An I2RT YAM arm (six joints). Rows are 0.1 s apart.
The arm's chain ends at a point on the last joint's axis. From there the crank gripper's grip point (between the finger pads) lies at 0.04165 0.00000 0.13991 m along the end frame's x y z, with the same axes.
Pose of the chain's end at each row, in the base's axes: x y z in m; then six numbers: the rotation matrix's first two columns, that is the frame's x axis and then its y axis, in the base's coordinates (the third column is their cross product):
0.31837, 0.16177, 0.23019, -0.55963, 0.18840, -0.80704, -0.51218, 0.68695, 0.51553
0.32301, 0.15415, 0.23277, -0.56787, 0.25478, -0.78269, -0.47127, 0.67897, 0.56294
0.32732, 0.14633, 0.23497, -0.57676, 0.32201, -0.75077, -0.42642, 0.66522, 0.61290
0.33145, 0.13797, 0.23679, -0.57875, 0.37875, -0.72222, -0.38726, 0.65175, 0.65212
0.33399, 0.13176, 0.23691, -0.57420, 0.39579, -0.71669, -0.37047, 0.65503, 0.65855
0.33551, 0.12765, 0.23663, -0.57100, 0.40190, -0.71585, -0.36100, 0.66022, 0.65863
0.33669, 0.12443, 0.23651, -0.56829, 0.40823, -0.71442, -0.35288, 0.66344, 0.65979
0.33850, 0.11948, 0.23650, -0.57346, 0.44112, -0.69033, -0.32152, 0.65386, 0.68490
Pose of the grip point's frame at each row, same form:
0.38622, 0.26781, 0.15629, -0.55963, 0.18840, -0.80704, -0.51218, 0.68695, 0.51553
0.39378, 0.26109, 0.16303, -0.56787, 0.25478, -0.78269, -0.47127, 0.67897, 0.56294
0.40079, 0.25399, 0.16923, -0.57676, 0.32201, -0.75077, -0.42642, 0.66522, 0.61290
0.40776, 0.24568, 0.17446, -0.57875, 0.37875, -0.72222, -0.38726, 0.65175, 0.65212
0.41222, 0.23830, 0.17495, -0.57420, 0.39579, -0.71669, -0.37047, 0.65503, 0.65855
0.41489, 0.23316, 0.17437, -0.57100, 0.40190, -0.71585, -0.36100, 0.66022, 0.65863
0.41702, 0.22916, 0.17416, -0.56829, 0.40823, -0.71442, -0.35288, 0.66344, 0.65979
0.42004, 0.22386, 0.17513, -0.57346, 0.44112, -0.69033, -0.32152, 0.65386, 0.68490

